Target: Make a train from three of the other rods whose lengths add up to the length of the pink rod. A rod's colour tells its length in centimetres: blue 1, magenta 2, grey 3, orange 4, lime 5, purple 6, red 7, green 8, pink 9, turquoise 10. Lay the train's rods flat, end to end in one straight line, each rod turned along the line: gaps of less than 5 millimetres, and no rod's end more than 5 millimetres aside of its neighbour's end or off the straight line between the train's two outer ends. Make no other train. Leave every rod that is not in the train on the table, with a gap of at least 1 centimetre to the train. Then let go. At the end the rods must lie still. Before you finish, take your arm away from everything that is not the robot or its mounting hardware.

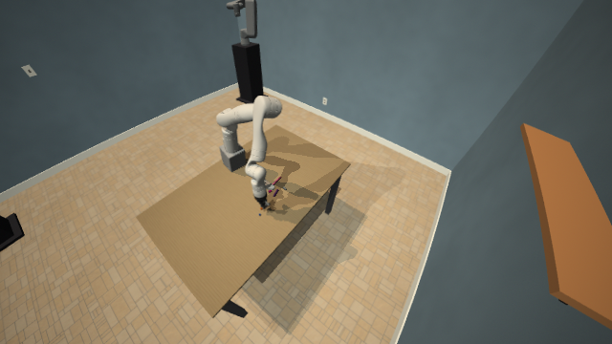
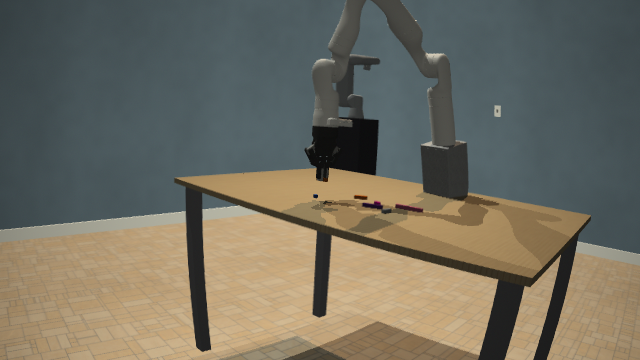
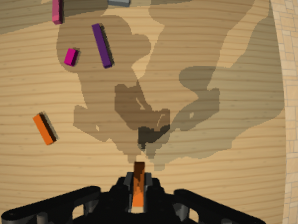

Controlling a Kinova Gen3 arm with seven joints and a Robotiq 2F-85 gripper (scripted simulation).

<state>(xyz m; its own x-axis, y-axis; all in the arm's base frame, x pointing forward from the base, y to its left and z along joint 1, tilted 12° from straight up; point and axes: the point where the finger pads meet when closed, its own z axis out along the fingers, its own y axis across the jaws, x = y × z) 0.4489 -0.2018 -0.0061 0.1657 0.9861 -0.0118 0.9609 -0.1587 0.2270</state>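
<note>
The blue rod lies 70 mm below my hand, 30 mm to the right of it and 10 mm behind it. The rest, counted from my hand: grey rod: 230 mm to the left, 70 mm below; purple rod: 160 mm to the left, 70 mm below, 30 mm behind; magenta rod: 150 mm to the left, 70 mm below, 70 mm behind.
</note>
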